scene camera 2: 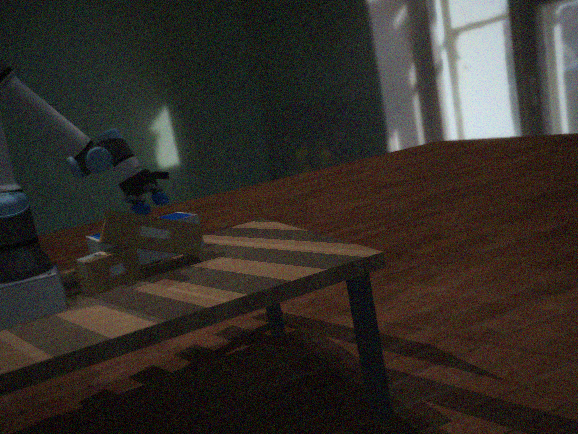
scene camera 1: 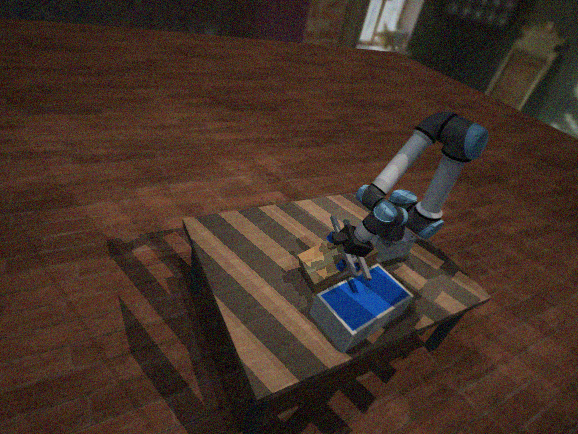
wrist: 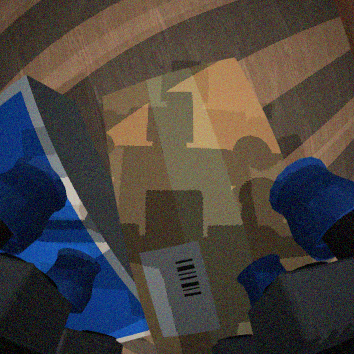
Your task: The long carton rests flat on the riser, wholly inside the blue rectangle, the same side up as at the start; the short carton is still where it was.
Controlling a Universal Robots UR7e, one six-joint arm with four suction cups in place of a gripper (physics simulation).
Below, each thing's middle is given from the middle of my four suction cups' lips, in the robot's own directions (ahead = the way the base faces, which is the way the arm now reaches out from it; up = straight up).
I see my suction cup 90 mm above the long carton [scene camera 2: 119, 228], 40 mm to the left of it and 30 mm past it.
